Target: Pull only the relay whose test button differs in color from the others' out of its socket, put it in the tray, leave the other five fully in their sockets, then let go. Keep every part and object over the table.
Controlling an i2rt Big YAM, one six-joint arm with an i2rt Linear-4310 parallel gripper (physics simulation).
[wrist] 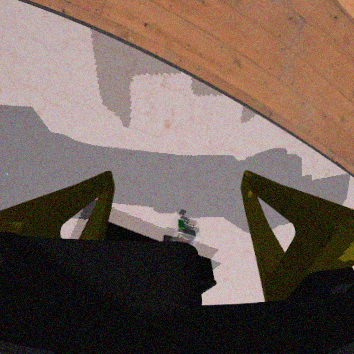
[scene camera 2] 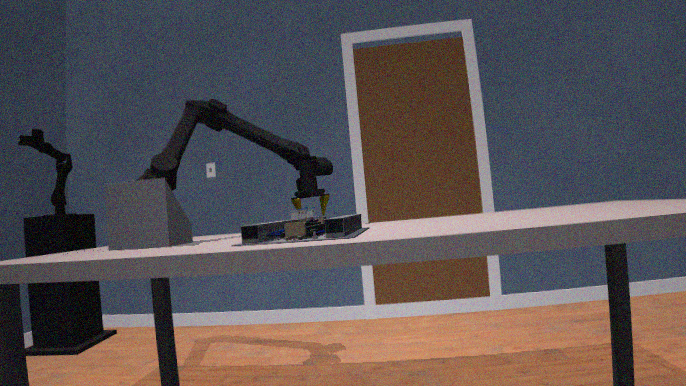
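Observation:
My gripper [scene camera 2: 311, 212] [wrist: 177, 178] is open, its yellow fingers wide apart with nothing between them. In the scene view it hangs low over a dark, low-walled assembly [scene camera 2: 343, 228] on the table. Small pale, tan and blue parts show in that assembly, too small to tell relays or sockets apart. In the wrist view a small part with a green spot [wrist: 181, 224] shows beyond and below the gap between the fingers, beside a pale strip [wrist: 135, 221]. Test button colours cannot be compared. The tray cannot be made out for certain, and the gripper body hides much of the lower wrist view.
The pale table [scene camera 2: 500, 218] [wrist: 45, 55] carries a grey block [scene camera 2: 137, 215] under the arm's base. The table's edge crosses the upper right of the wrist view, with wooden floor [wrist: 280, 55] beyond it. A second dark arm [scene camera 2: 61, 180] stands on a black pedestal at the left.

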